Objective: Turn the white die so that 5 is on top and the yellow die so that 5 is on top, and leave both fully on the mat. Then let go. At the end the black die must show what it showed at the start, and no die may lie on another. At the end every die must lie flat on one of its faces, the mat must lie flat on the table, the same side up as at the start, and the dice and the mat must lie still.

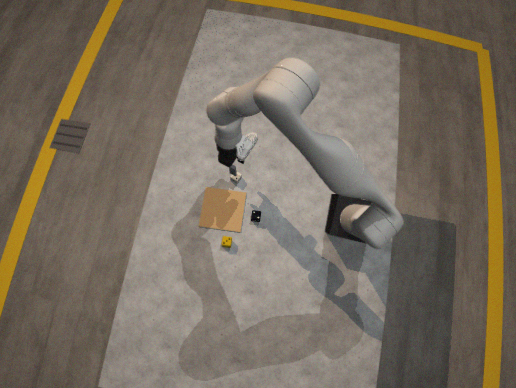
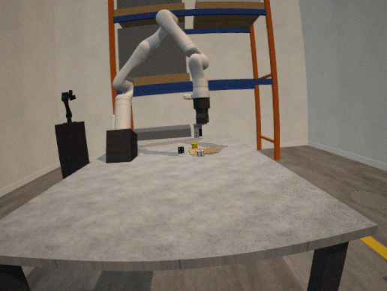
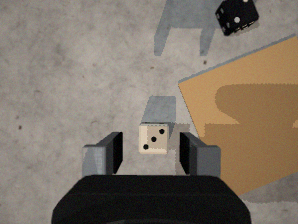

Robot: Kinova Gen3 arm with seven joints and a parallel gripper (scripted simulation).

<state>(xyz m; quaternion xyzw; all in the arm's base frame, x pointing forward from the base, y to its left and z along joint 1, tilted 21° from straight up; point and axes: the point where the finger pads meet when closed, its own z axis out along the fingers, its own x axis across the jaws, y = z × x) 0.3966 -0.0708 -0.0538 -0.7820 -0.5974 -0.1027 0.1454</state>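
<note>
The white die is 10 cm below my hand. The rest, counted from my hand: tan mat 2 cm ahead, 12 cm to the left, 11 cm below; black die 10 cm behind, 12 cm to the left, 10 cm below; yellow die 3 cm behind, 23 cm to the left, 10 cm below.
</note>
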